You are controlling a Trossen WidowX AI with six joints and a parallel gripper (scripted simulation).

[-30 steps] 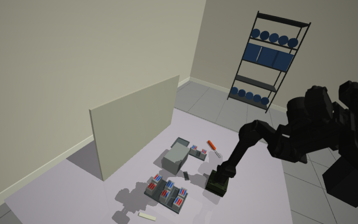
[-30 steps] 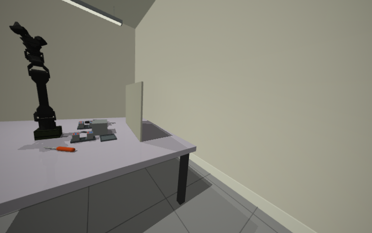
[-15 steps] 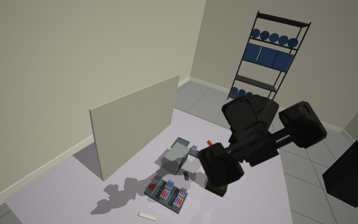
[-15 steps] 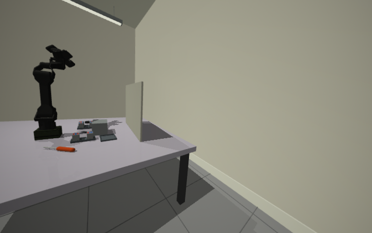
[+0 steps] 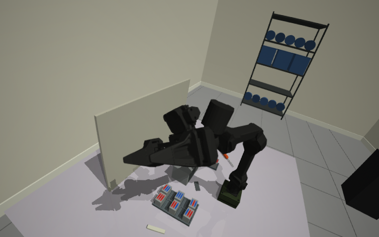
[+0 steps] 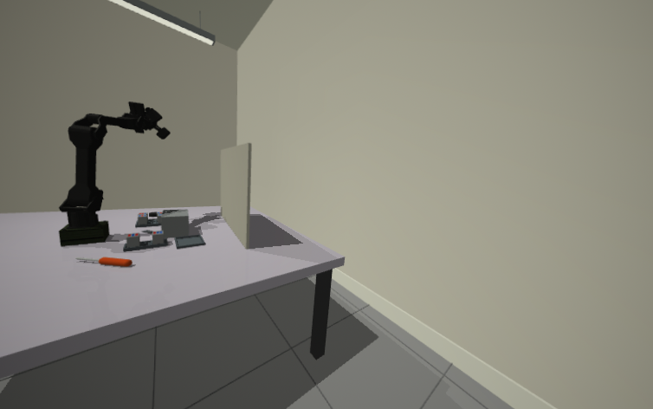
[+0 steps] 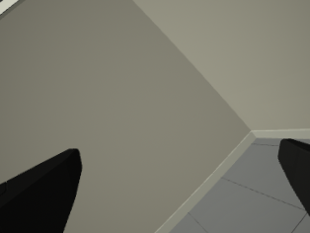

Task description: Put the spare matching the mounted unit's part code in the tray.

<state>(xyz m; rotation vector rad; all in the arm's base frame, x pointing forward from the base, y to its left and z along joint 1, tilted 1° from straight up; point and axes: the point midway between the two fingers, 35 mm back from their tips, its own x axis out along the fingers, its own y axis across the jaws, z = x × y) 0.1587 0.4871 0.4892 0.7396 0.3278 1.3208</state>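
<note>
Right now the grey spare is 530 mm below my gripper tip, 310 mm to the right of it and 30 mm behind it. Also, from my gripper tip: beige panel: 450 mm to the right, 370 mm ahead, 350 mm below; small dark piece: 570 mm below, 440 mm to the right, 20 mm ahead; grey mounted unit: 520 mm below, 470 mm to the right, 120 mm ahead.
</note>
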